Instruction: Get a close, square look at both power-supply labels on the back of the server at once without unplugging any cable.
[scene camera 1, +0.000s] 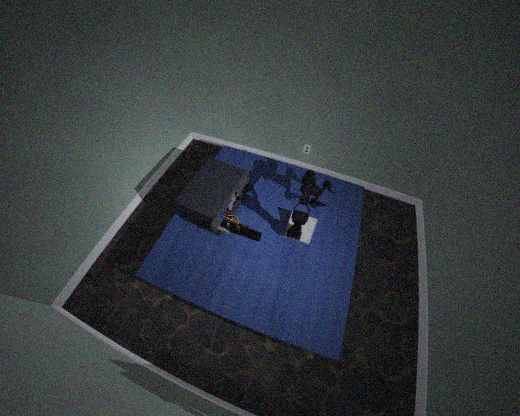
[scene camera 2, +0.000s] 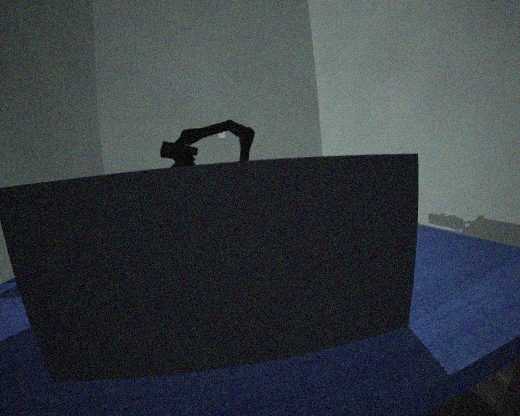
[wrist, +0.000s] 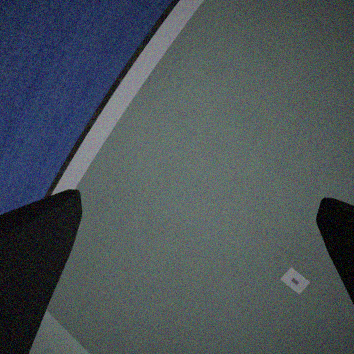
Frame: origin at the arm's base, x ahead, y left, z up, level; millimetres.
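Seen in the pictures: gripper, fingertip midpoint: (scene camera 1: 330, 199) (wrist: 203, 206); arm's base, link origin: (scene camera 1: 294, 231).
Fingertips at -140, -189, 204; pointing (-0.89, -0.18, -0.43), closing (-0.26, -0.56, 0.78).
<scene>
Offsets run from my fingertips to a thing's top centre, as dx, dy, dz. "*": to the spot under its first point. Level surfaces: height alone.
The server (scene camera 1: 212, 187) (scene camera 2: 215, 265) is a large dark box on the blue mat. Its back, with pale parts and orange cables @[* +528, +325, -102] (scene camera 1: 232, 218), faces the arm in scene view 1. Scene view 2 shows its plain dark side. The power-supply labels cannot be made out in any view. My gripper (scene camera 1: 326, 195) (wrist: 203, 206) is open and empty, raised well apart from the server, on the far side of the arm's base. The wrist view looks past the mat's edge at the wall; the server does not show there. In scene view 2 the fingers are partly hidden behind the server.
A long black piece @[* +389, +397, -52] (scene camera 1: 247, 232) juts from the server's back near the cables. The arm's base stands by a white plate (scene camera 1: 310, 232). A wall outlet (scene camera 1: 307, 149) (wrist: 295, 281) is beyond the pale skirting (scene camera 1: 422, 280) (wrist: 120, 100). Dark floor (scene camera 1: 390, 260) surrounds the blue mat @[dz -257] (scene camera 1: 265, 290) (scene camera 2: 465, 280) (wrist: 50, 75).
</scene>
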